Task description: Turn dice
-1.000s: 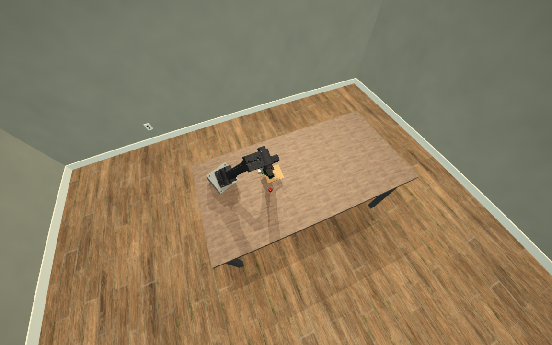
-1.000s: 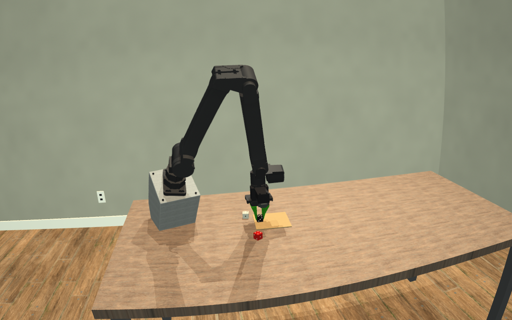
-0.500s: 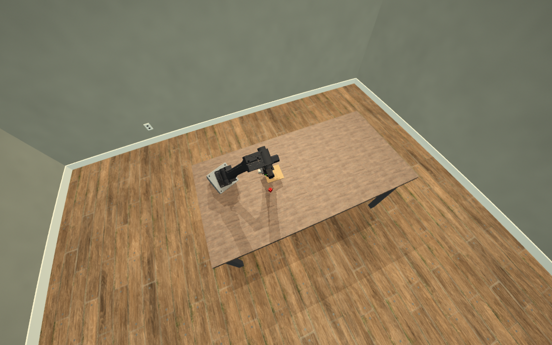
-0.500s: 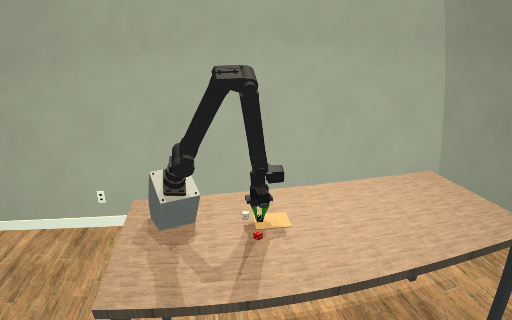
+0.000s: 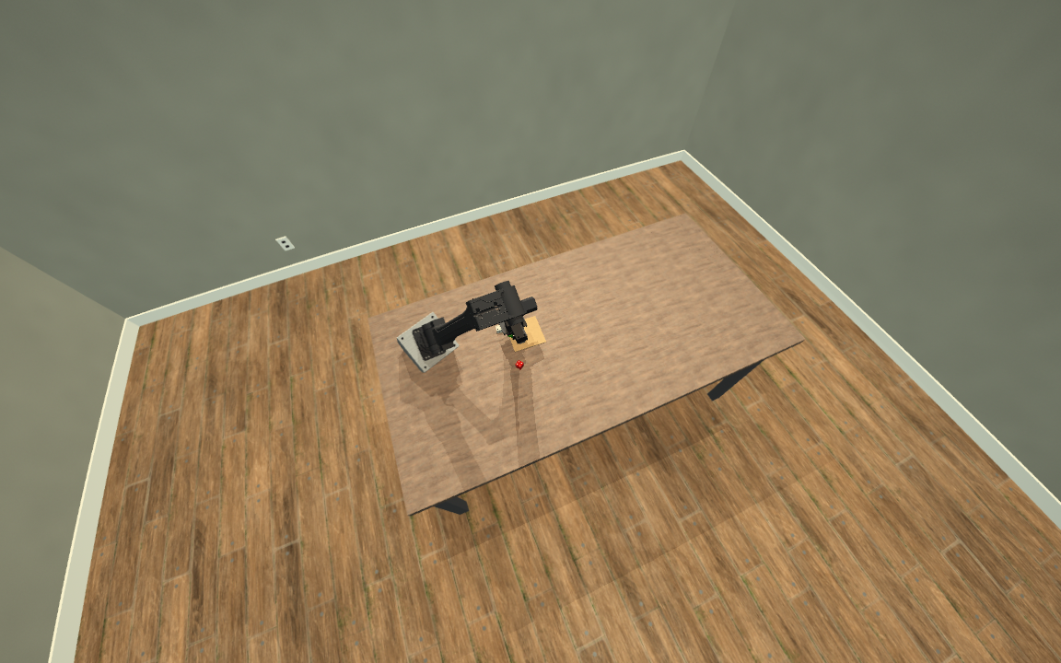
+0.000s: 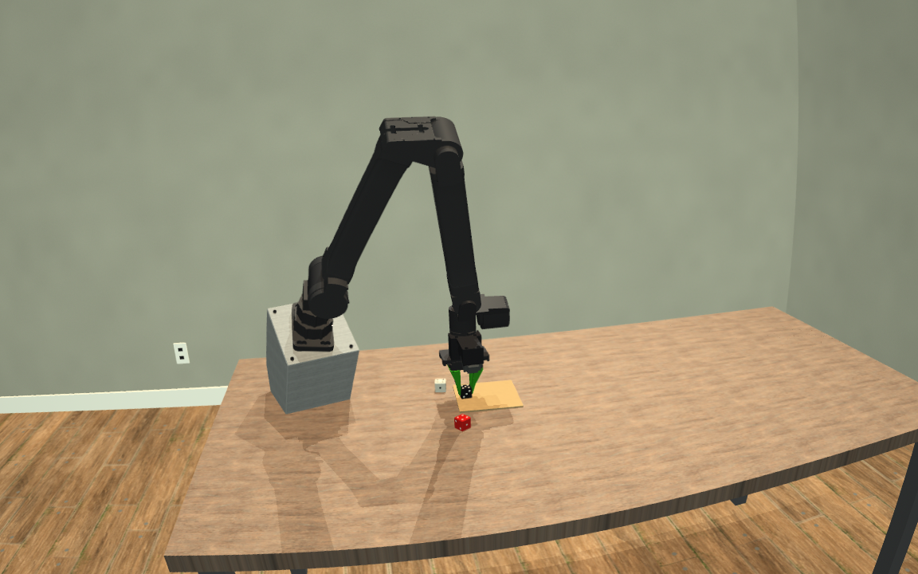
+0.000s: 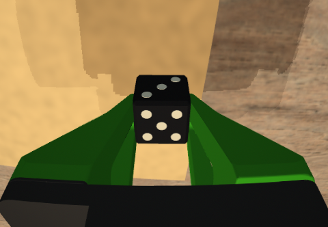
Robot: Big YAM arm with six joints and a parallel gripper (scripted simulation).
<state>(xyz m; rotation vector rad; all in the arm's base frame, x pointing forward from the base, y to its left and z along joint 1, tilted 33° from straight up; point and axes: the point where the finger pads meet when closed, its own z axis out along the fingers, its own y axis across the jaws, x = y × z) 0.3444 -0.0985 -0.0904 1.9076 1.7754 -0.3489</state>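
My hand is right at the black die. Also, from my hand: tan mat (50 mm ahead, 10 mm to the right, 20 mm below); white die (40 mm behind, 60 mm to the left, 10 mm below); red die (50 mm behind, 130 mm to the right, 10 mm below).
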